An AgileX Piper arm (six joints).
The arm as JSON. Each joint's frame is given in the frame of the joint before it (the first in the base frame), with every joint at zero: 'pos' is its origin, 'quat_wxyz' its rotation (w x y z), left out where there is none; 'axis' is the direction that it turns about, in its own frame. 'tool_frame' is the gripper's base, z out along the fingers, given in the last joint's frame.
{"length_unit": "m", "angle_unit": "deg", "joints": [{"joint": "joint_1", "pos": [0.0, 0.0, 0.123], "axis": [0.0, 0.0, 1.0]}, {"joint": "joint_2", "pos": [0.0, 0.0, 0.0], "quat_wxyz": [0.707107, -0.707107, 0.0, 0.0], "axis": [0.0, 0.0, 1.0]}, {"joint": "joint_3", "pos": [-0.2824, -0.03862, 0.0], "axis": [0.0, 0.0, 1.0]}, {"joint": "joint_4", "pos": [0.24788, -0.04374, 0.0], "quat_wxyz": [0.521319, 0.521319, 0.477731, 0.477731], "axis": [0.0, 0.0, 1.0]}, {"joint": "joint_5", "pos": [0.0, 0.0, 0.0], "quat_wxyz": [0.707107, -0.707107, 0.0, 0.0], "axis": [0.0, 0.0, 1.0]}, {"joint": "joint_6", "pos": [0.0, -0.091, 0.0], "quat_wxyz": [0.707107, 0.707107, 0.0, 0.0], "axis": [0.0, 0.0, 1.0]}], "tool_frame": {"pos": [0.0, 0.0, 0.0]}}
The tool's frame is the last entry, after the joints.
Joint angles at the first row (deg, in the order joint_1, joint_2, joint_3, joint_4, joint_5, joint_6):
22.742, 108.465, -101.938, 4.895, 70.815, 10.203
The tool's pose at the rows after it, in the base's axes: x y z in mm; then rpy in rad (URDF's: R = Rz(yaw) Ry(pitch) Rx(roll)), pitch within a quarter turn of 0, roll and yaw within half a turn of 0:
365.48, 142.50, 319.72, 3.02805, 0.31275, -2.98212
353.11, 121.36, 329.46, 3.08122, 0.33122, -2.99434
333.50, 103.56, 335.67, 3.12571, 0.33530, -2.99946
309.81, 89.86, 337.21, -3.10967, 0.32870, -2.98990
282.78, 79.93, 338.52, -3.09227, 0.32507, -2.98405
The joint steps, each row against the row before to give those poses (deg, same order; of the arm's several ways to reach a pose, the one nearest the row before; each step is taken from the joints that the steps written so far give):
-2.107, -3.098, 1.865, -1.857, 0.095, -0.251
-1.668, -4.182, 3.696, -3.038, 0.000, 0.000
-1.122, -5.028, 5.222, -2.413, -0.001, 0.001
-0.363, -5.289, 6.076, -2.495, 0.001, -0.001
-0.001, -5.731, 6.078, -0.902, 0.001, 0.000

